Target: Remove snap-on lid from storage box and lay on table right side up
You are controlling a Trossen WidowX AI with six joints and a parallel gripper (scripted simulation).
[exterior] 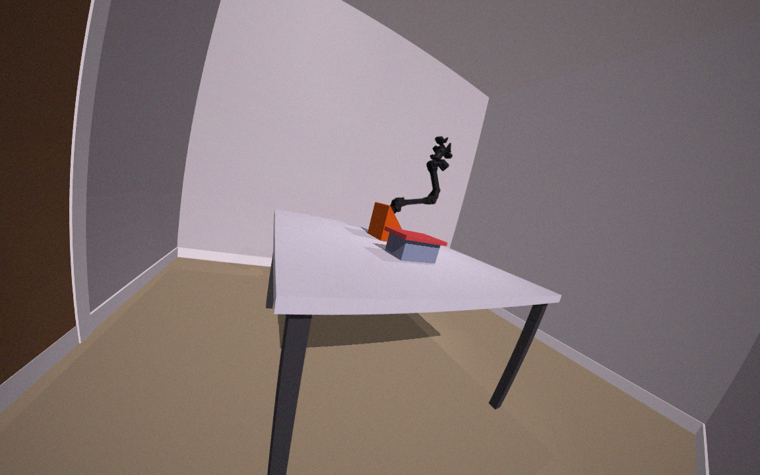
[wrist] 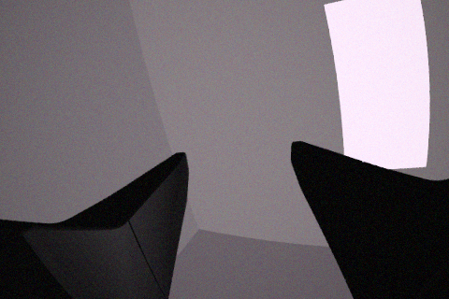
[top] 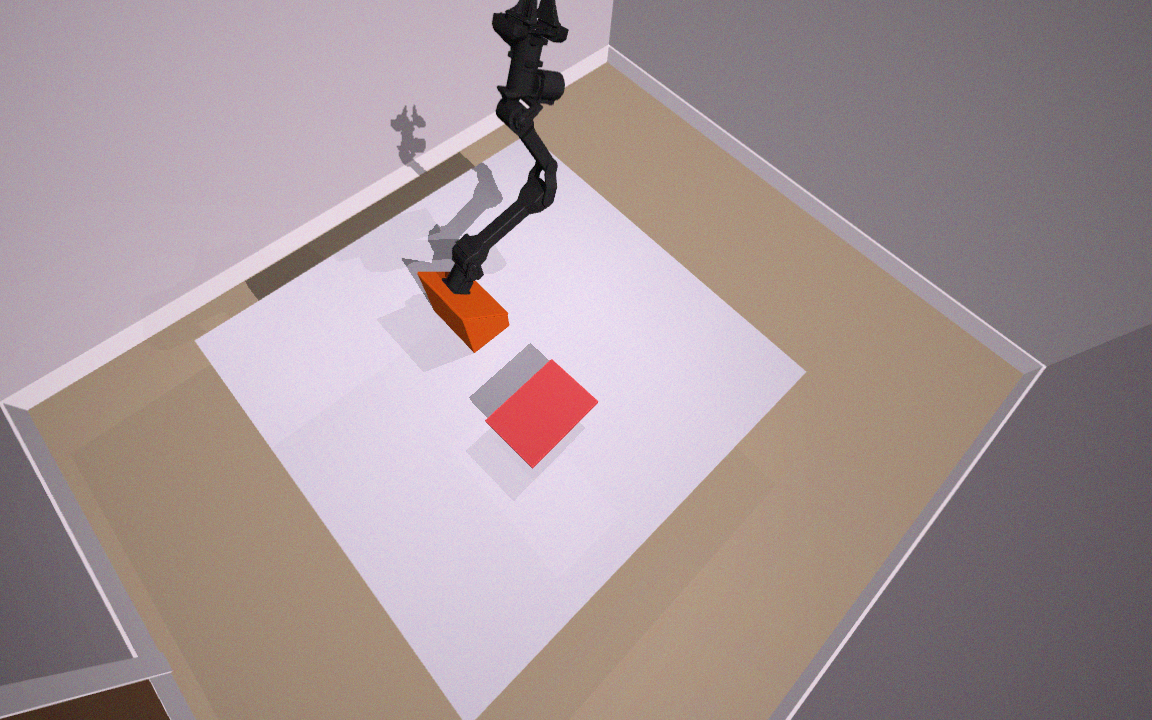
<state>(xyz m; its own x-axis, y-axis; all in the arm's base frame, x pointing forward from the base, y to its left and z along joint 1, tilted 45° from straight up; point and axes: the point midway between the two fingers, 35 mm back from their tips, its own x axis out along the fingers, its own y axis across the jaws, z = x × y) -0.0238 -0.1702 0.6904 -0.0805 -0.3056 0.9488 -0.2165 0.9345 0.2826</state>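
The red lid is 500 mm ahead of my gripper tip, 420 mm to the right of it and 680 mm below it. Also, from my gripper tip: grey-blue storage box 500 mm ahead, 420 mm to the right, 730 mm below.
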